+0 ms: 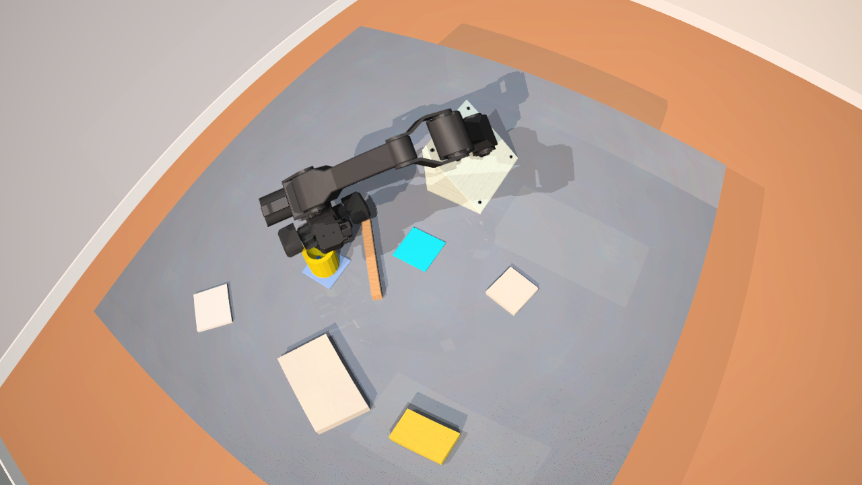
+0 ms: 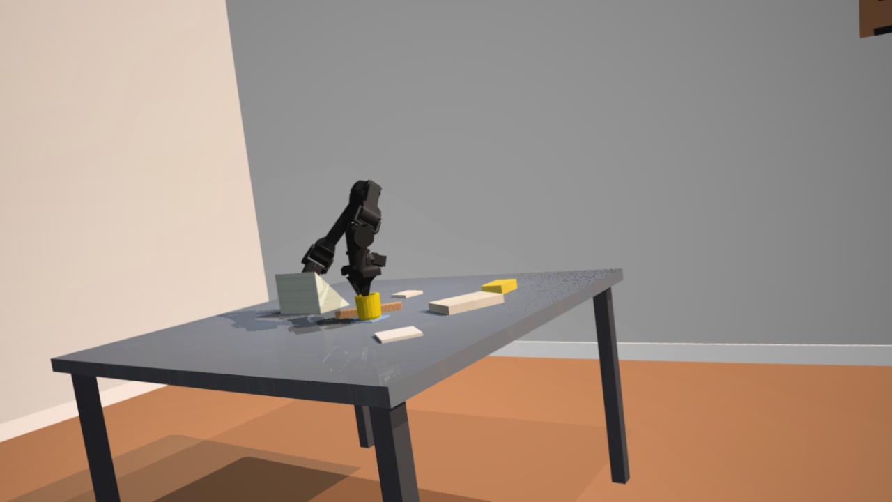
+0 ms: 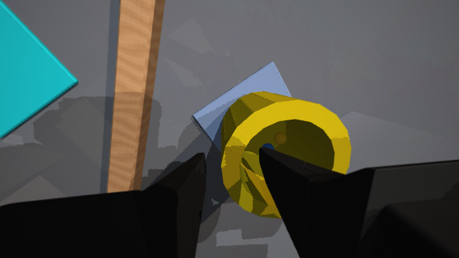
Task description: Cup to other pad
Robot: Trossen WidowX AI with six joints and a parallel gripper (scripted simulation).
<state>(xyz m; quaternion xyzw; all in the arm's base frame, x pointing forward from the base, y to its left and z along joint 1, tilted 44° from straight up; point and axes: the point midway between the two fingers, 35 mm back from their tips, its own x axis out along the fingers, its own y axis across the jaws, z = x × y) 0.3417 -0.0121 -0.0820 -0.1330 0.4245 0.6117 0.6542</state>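
Now: gripper tip 2 cm short of the yellow cup, 1 cm to the left of it and 2 cm above it. Round my gripper tip: wooden strip: 5 cm behind, 6 cm to the left, 5 cm below; then cyan pad: 13 cm behind, 12 cm to the left, 6 cm below; then pale blue pad: 2 cm ahead, 1 cm to the right, 6 cm below.
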